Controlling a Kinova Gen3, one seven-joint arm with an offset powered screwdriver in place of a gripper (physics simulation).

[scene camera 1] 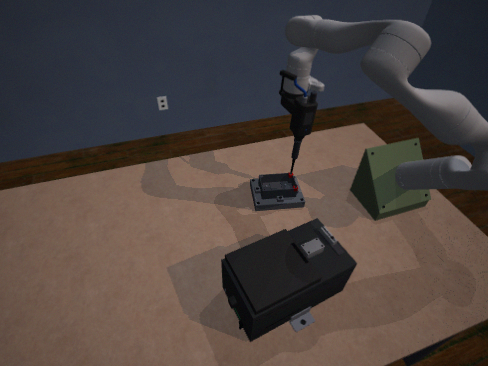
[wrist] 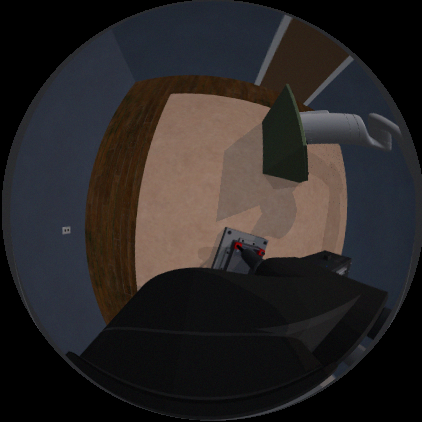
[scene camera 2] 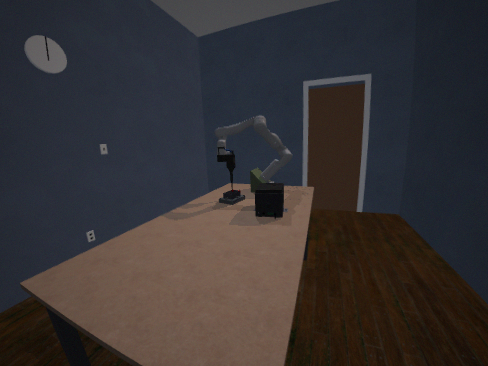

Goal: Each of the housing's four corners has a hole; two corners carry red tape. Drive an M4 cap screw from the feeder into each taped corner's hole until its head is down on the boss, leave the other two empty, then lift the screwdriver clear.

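Pixels of known places: hand at its tool point: [scene camera 1: 291, 171] [wrist: 237, 245] [scene camera 2: 232, 189]; arm's base at its link origin: [scene camera 1: 406, 176] [wrist: 301, 129] [scene camera 2: 264, 177].
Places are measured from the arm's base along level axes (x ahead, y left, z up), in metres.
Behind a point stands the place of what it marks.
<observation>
The dark open-topped housing [scene camera 1: 270, 191] @(x 0.429, y -0.161, z -0.044 m) [wrist: 234, 261] @(x 0.379, y -0.200, z -0.076 m) sits on a grey base plate [scene camera 1: 267, 205] @(x 0.448, y -0.141, z -0.084 m) [wrist: 250, 235] @(x 0.308, y -0.156, z -0.080 m). Red tape marks a back right corner [scene camera 1: 291, 175] @(x 0.325, y -0.197, z -0.041 m) and a front right corner [scene camera 1: 295, 188] @(x 0.348, y -0.136, z -0.040 m) in scene camera 1; both taped corners [wrist: 237, 245] [wrist: 261, 253] @(x 0.345, y -0.144, z -0.033 m) show in the wrist view. My screwdriver [scene camera 1: 292, 173] @(x 0.325, y -0.199, z -0.034 m) [scene camera 2: 232, 189] @(x 0.327, y -0.202, z -0.035 m) [wrist: 240, 247] stands nearly upright with its bit tip at the back right taped corner. The tip hides that hole, and whether a screw is under it is too small to tell. The black feeder box [scene camera 1: 270, 270] @(x 0.608, y 0.139, z 0.058 m) [scene camera 2: 269, 201] @(x 0.690, y 0.138, z -0.007 m) stands nearer scene camera 1.
A green slanted block [scene camera 1: 390, 195] @(x 0.082, y 0.025, z -0.035 m) [scene camera 2: 256, 181] @(x 0.128, y -0.046, z -0.009 m) [wrist: 282, 145] @(x 0.085, y -0.098, z 0.008 m) with holes in its face stands right of the housing in scene camera 1, beside the arm's base. A small metal bracket [scene camera 1: 306, 322] @(x 0.537, y 0.229, z -0.107 m) projects from the feeder's front side. The wall lies behind the table [scene camera 1: 100, 225] @(x 0.964, y -0.305, z -0.110 m).
</observation>
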